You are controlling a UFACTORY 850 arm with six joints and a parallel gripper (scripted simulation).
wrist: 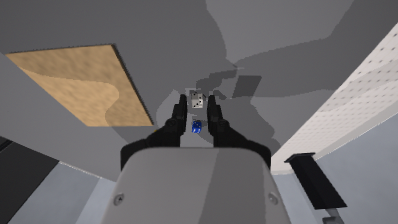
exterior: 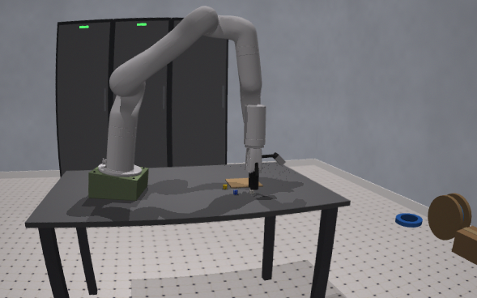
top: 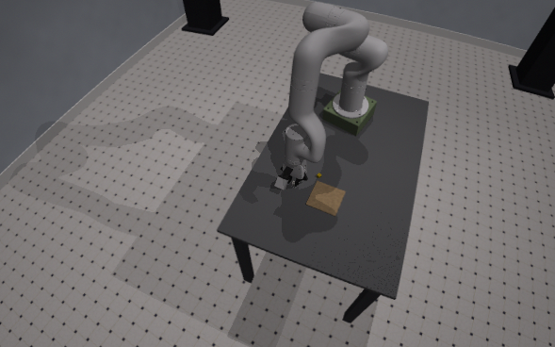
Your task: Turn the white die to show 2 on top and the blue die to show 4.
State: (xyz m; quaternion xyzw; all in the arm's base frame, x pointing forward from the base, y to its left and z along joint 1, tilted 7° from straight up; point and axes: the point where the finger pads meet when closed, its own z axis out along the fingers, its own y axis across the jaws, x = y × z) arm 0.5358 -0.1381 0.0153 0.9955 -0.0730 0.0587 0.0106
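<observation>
My hand is 10 mm past the white die and 30 mm above it. Also, from my hand: blue die: 70 mm behind, 10 mm to the left, 30 mm below; then yellow die: 90 mm behind, 100 mm to the left, 30 mm below; then tan mat: 10 mm ahead, 160 mm to the left, 40 mm below.
</observation>
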